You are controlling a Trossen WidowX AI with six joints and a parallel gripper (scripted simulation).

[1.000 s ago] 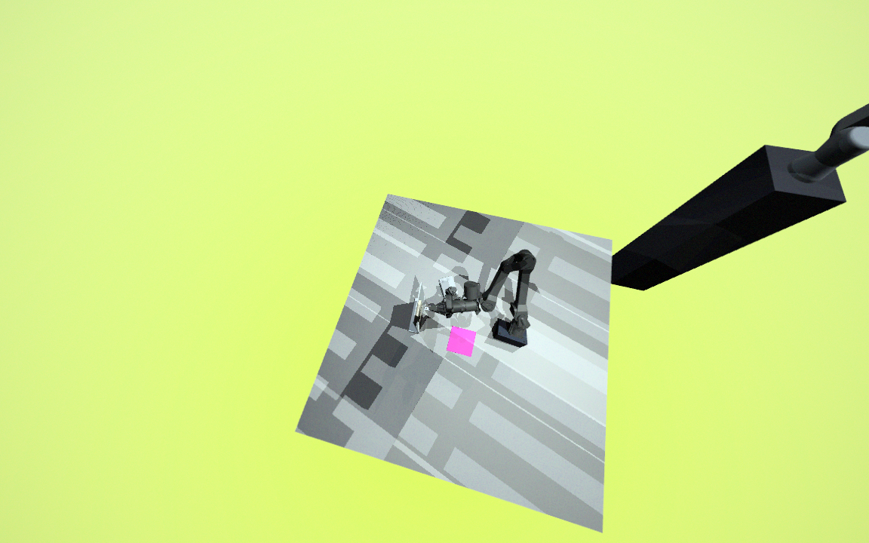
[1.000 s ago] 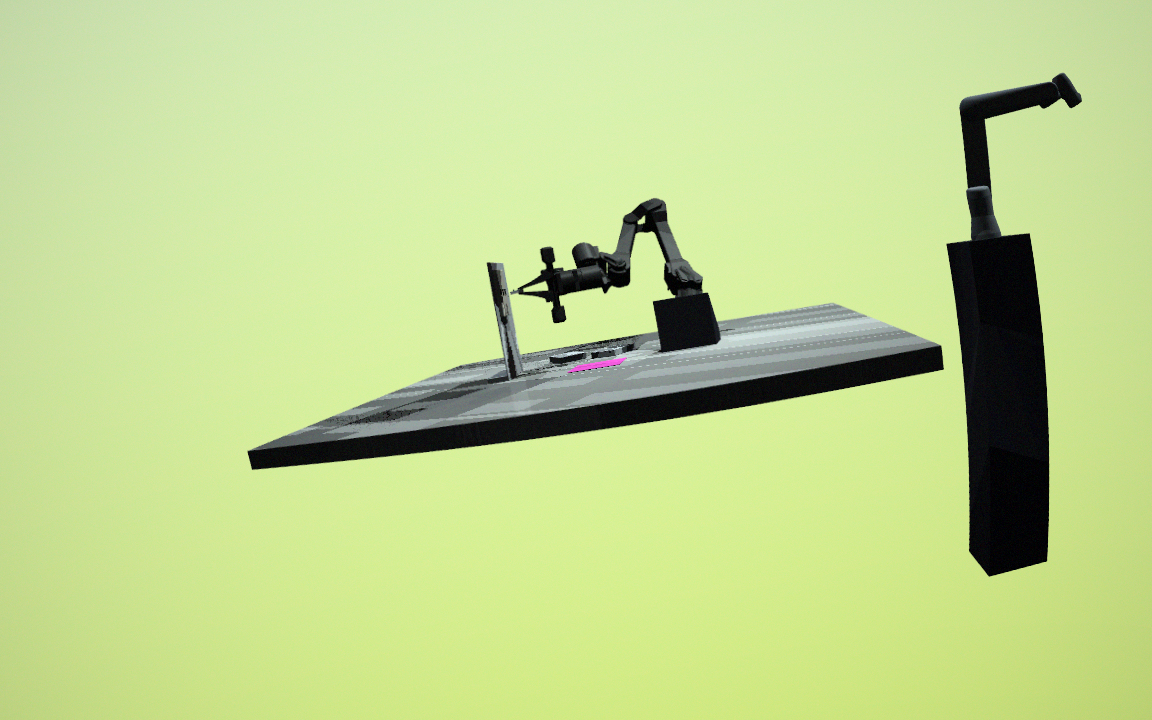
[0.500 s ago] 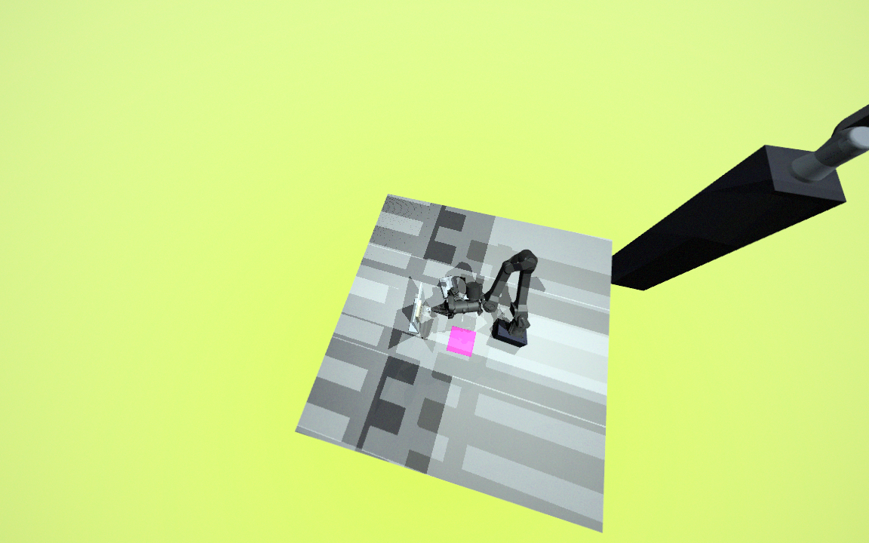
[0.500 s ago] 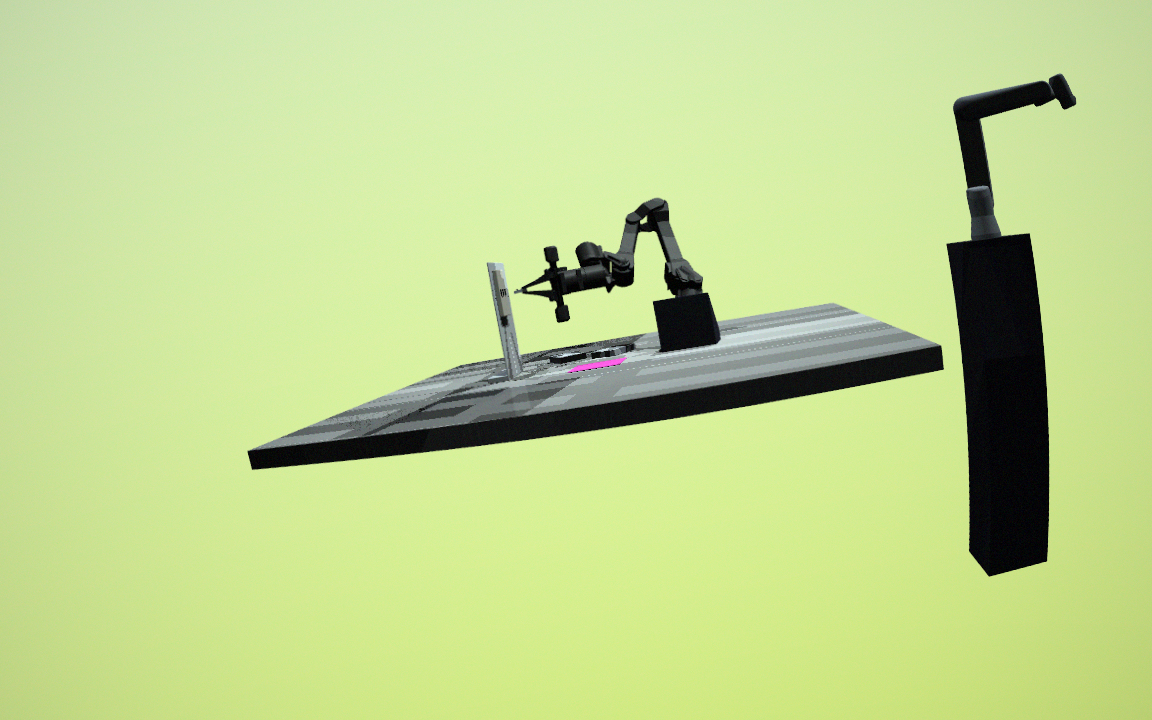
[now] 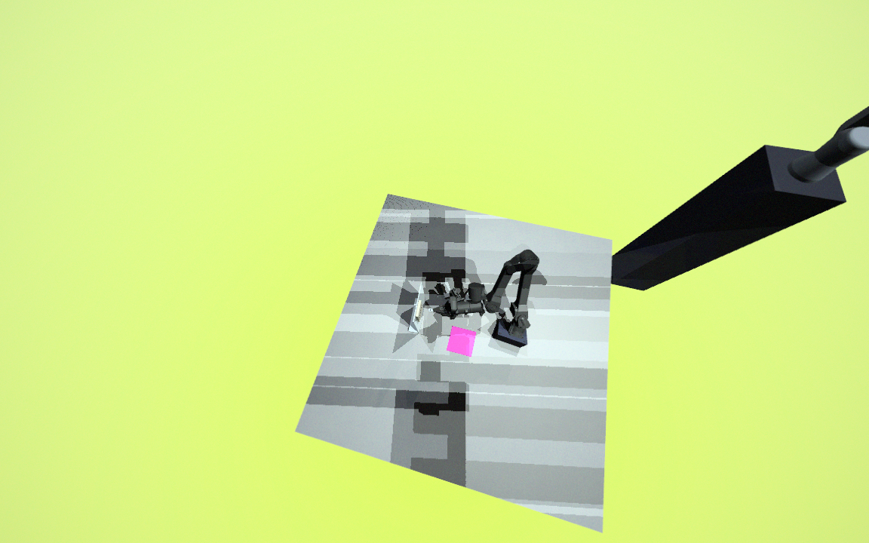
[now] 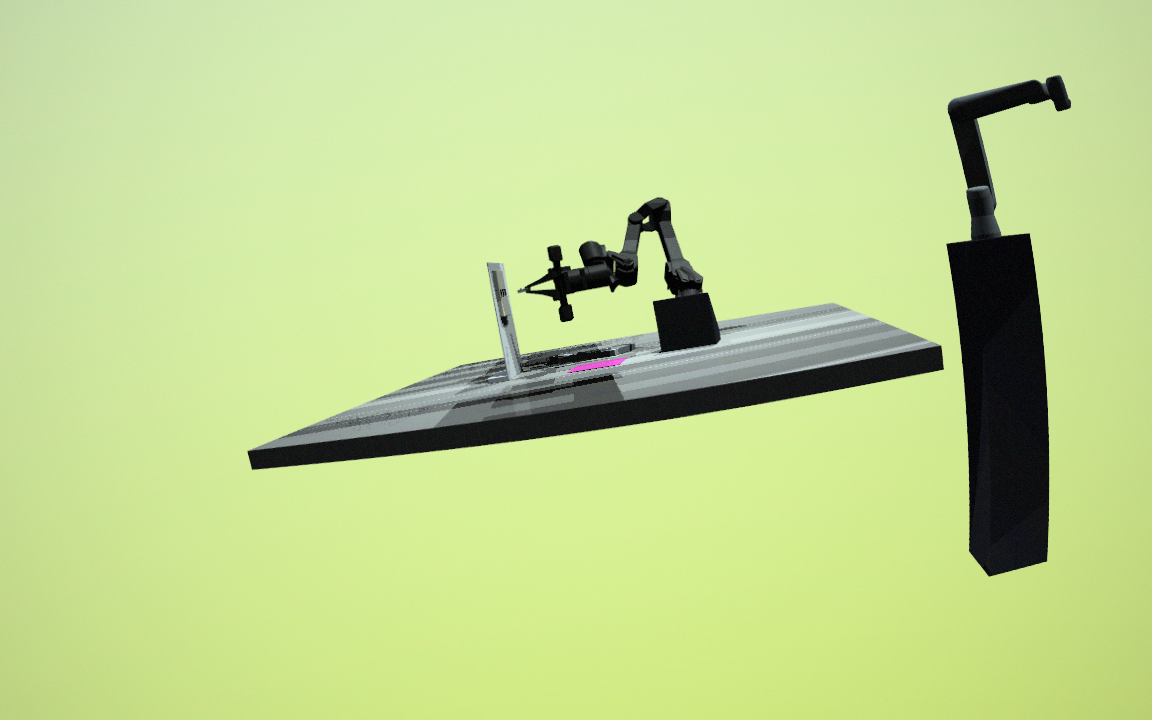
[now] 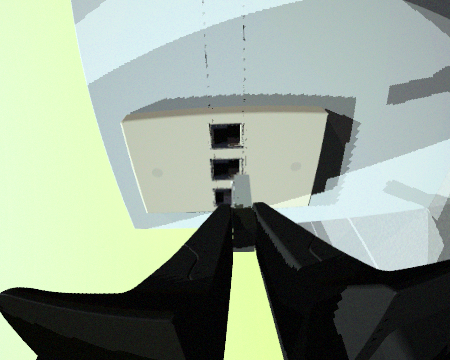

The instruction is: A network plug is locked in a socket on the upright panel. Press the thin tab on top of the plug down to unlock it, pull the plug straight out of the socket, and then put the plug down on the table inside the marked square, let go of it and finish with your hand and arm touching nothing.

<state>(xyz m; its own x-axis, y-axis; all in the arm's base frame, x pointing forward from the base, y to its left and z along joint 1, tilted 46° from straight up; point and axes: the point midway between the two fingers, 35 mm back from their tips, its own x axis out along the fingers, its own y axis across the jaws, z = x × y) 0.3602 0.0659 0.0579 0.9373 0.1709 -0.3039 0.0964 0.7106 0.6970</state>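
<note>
My gripper tip is now 15 cm past the pink marked square, 7 cm to the right of it and 20 cm above it. Round my gripper tip: upright panel: 7 cm ahead, 1 cm to the left, 7 cm below; grey network plug: right at my gripper tip.
</note>
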